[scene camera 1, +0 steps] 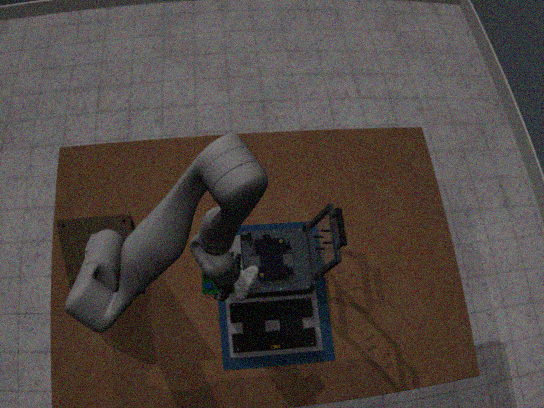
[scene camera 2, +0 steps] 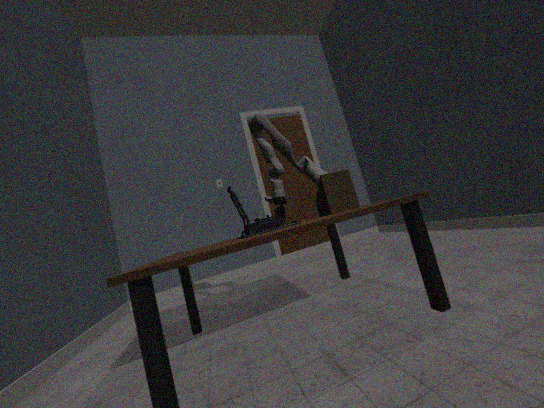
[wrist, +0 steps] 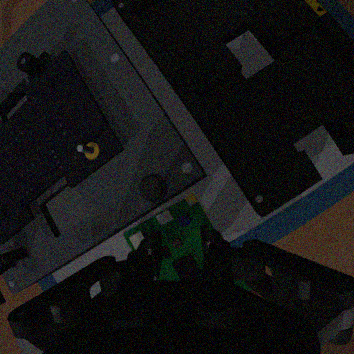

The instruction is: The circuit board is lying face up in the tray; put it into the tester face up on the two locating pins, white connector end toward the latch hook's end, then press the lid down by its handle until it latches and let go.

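Frame: origin at the arm's base, x ahead, y left, z up, level; centimetres.
Where they show: gripper, fingertip midpoint: [wrist: 180,239]; arm's base, origin of the base link: [scene camera 1: 109,245] [scene camera 2: 327,184].
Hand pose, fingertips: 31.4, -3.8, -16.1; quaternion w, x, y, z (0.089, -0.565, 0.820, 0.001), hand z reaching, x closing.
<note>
Things, the pixels of their top centre, and the offset from my fingertips, as dx, dy, dz. Level surfaces: height alone.
- green circuit board, middle of its top: [wrist: 187,275] [scene camera 1: 222,279] -2.8, +0.8, +0.4
- handle, middle of its top: [scene camera 1: 341,225] +25.0, +6.5, +26.5
- blue mat, its level: dz -0.9
- wooden table, its level: dz -1.1
The green circuit board [scene camera 1: 210,287] [wrist: 182,235] is beside the left end of the tester, over the corner where tester and tray meet, components facing up. The fingers hide much of it; I cannot tell if it is level. My gripper [scene camera 2: 280,217] [wrist: 180,239] is low over the board, fingers partly open on either side, not clamped on it. The tester [scene camera 1: 300,270] [wrist: 135,105] has a dark nest with a locating pin [wrist: 80,148]. Its lid is raised at the right end, with the handle [scene camera 1: 341,227] upright. The black tray [scene camera 1: 272,355] [wrist: 165,95] holds no board.
A blue mat [scene camera 1: 327,330] [wrist: 287,215] lies under tester and tray on the wooden table [scene camera 1: 390,175] [scene camera 2: 200,253]. The arm's base plate [scene camera 1: 107,222] is at the left. The arm bends over the tester's left end and hides part of it in scene camera 1.
</note>
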